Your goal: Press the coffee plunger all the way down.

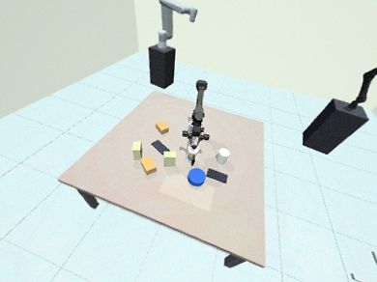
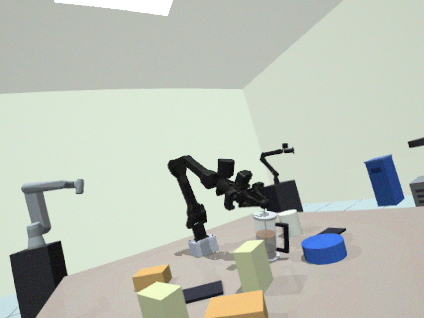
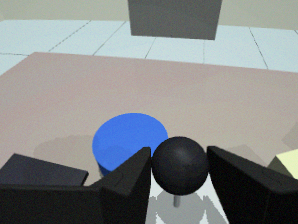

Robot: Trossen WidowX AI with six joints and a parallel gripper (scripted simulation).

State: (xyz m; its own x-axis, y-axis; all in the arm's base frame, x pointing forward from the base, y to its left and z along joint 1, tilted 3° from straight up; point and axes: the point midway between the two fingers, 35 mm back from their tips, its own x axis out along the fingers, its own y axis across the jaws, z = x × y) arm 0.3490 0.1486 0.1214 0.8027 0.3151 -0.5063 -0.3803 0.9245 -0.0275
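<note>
My gripper tip is now 1 cm past the glass coffee press and 9 cm above it. The rest, counted from my gripper tip: white cup 17 cm behind, 19 cm to the left, 14 cm below; blue disc 10 cm ahead, 10 cm to the left, 16 cm below.
</note>
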